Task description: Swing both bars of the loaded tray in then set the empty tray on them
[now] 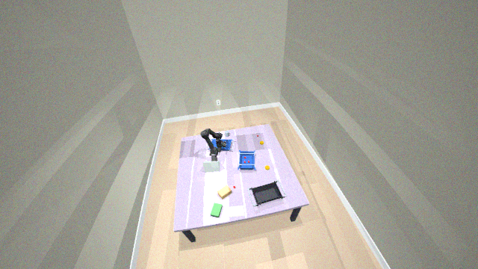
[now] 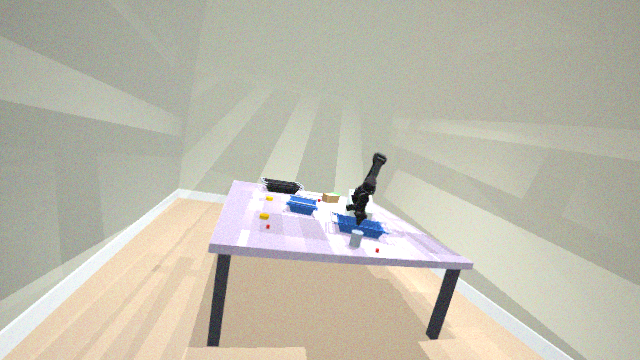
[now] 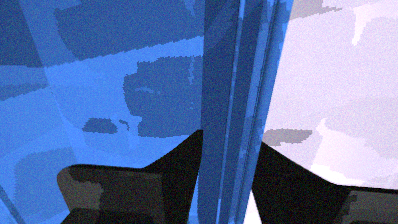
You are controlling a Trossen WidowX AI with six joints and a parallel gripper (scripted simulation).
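Now: the blue tray 70 mm to the left of my gripper tip, 30 mm above it and 20 mm ahead of it. Also, from my gripper tip: orange block: 610 mm to the right, 40 mm behind, 20 mm above; green block: 780 mm to the right, 140 mm behind, 10 mm above; grey cylinder: 280 mm to the left, 140 mm ahead, 20 mm above.
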